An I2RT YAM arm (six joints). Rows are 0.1 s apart.
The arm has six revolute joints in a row. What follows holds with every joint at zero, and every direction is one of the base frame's.
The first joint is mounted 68 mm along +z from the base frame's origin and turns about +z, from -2.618 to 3.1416 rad.
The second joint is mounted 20 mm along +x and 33.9 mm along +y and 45.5 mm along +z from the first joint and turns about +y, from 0 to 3.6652 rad.
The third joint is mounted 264 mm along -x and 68.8 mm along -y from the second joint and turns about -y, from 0 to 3.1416 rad.
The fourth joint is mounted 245 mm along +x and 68.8 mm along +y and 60 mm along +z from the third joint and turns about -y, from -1.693 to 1.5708 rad.
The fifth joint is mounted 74 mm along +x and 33.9 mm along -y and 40.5 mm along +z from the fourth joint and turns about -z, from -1.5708 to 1.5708 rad.
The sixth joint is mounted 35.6 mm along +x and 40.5 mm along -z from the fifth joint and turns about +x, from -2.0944 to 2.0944 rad.
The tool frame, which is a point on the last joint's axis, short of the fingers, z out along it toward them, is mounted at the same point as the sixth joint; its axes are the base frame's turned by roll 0, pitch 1.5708 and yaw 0 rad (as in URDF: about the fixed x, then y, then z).
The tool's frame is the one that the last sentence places.
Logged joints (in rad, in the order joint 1, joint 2, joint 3, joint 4, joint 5, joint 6), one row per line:
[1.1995 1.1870 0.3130 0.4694 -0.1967 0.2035]
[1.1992 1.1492 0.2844 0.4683 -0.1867 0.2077]
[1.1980 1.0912 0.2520 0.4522 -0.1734 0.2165]
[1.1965 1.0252 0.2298 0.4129 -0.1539 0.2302]
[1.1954 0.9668 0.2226 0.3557 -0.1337 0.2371]
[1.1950 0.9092 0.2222 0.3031 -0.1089 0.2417]
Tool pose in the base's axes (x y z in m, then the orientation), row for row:
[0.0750 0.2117 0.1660 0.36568 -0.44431 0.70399 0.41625]
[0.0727 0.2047 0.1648 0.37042 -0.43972 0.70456 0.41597]
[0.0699 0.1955 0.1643 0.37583 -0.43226 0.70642 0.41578]
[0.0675 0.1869 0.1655 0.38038 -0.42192 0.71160 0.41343]
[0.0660 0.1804 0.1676 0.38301 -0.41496 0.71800 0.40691]
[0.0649 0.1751 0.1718 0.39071 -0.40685 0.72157 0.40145]
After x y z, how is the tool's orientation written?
As a quaternion, w x y z.
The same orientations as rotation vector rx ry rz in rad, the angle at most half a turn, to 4 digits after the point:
[-1.1423 1.8099 1.0701]
[-1.1279 1.8073 1.0670]
[-1.1060 1.8074 1.0638]
[-1.0772 1.8168 1.0555]
[-1.0581 1.8309 1.0376]
[-1.0337 1.8333 1.0200]

